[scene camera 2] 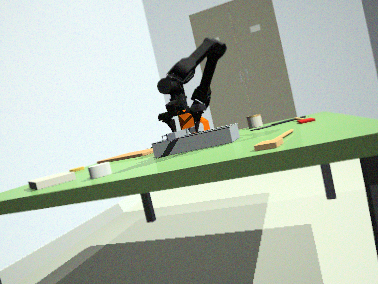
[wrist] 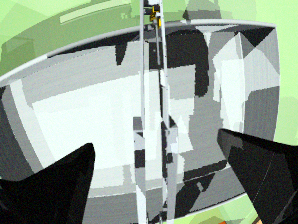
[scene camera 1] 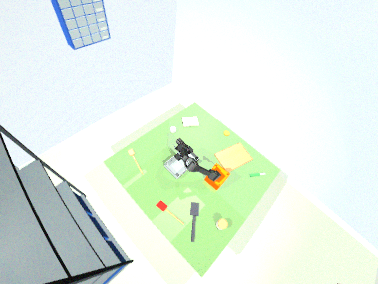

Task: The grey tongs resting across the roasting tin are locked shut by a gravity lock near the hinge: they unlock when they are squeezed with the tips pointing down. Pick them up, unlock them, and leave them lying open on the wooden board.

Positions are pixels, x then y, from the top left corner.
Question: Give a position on a roasting tin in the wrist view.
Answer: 89,91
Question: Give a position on a roasting tin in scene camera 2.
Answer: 227,134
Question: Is my gripper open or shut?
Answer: Open.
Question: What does my gripper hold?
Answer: Nothing.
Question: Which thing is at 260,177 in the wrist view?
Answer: My gripper.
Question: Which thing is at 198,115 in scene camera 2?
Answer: My gripper.
